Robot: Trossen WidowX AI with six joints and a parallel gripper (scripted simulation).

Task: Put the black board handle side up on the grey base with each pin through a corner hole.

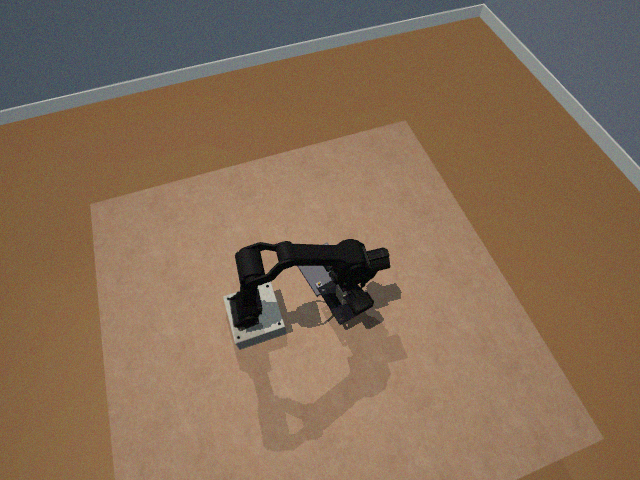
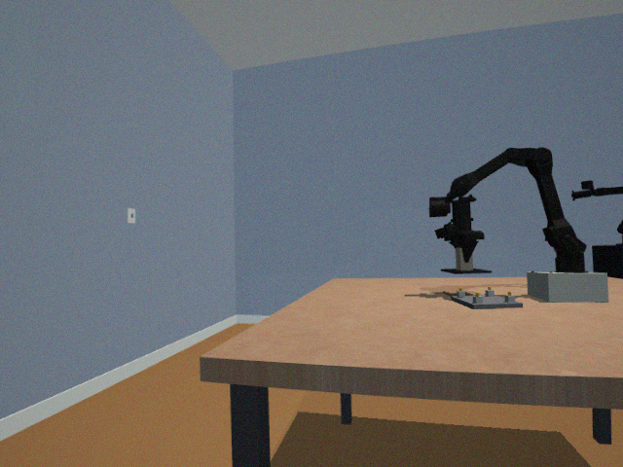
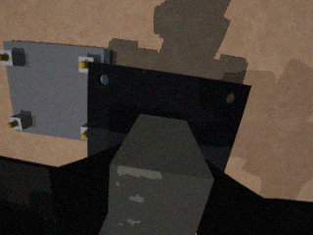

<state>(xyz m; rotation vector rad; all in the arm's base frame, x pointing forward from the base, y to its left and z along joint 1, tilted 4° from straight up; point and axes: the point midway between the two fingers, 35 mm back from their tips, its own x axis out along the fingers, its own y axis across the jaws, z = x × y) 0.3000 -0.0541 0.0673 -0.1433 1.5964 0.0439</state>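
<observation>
My gripper tip is now 10 mm past the grey base, 150 mm to the right of it and 110 mm above it. From my gripper tip the other things lie so: flat black board: 10 mm below.
</observation>
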